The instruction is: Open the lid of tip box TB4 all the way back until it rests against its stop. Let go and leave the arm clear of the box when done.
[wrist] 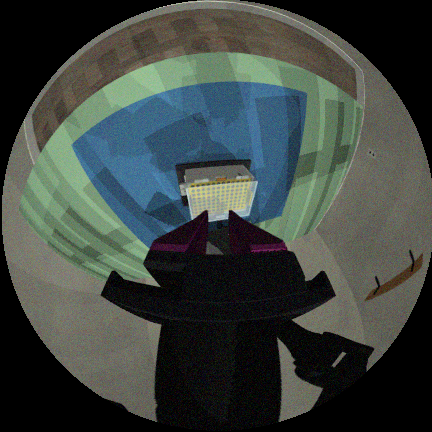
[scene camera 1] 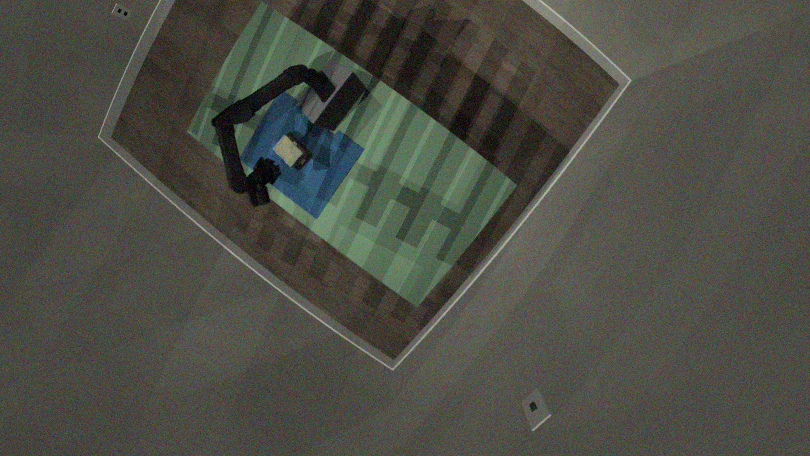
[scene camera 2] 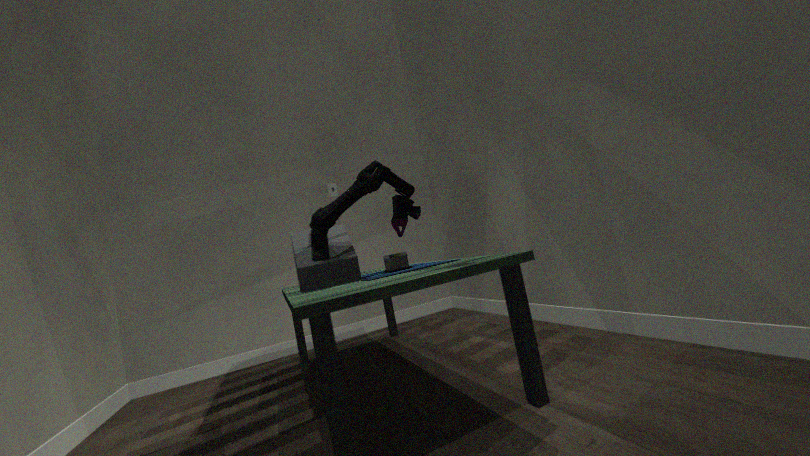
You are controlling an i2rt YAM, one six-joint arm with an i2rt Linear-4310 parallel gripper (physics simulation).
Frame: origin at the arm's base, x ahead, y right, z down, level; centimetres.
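Seen in the pictures: gripper, fingertip midpoint: point(wrist: 217, 214) point(scene camera 1: 276, 164) point(scene camera 2: 400, 236); arm's base, link origin: point(scene camera 1: 323, 86) point(scene camera 2: 319, 244).
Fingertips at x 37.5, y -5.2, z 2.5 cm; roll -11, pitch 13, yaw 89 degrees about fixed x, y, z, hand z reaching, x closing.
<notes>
Offsets run from my fingertips to a thing's middle. "spot": to the spot under its first point. Level surfaces: height alone.
Tip box TB4 {dx -5.4, dy +2.7, dz +11.4 cm} point(scene camera 1: 288, 149) point(scene camera 2: 395, 261) point(wrist: 220, 195) stands on the blue mat {dz +15.2 cm} point(scene camera 1: 331, 173) point(scene camera 2: 433, 264) point(wrist: 132, 132). In the wrist view its yellow grid of tips shows from above inside a pale frame. A dark panel {spot: dx -0.8, dy +2.4, dz +14.4 cm} point(wrist: 213, 164) lies along the box's far edge; I cannot tell whether it is the lid or a shadow. My gripper point(scene camera 1: 265, 171) point(scene camera 2: 400, 231) point(wrist: 217, 214) hangs well above the box, on its near side and apart from it. Its magenta fingers stand nearly together with a narrow gap and hold nothing.
The mat lies on a green striped table {dz +15.5 cm} point(scene camera 1: 424, 198) point(scene camera 2: 453, 266) above a wooden floor. The arm's grey base block point(scene camera 1: 314, 101) point(scene camera 2: 328, 270) stands at the table end beside the mat. A small wall shelf point(wrist: 397, 278) shows at the right of the wrist view.
</notes>
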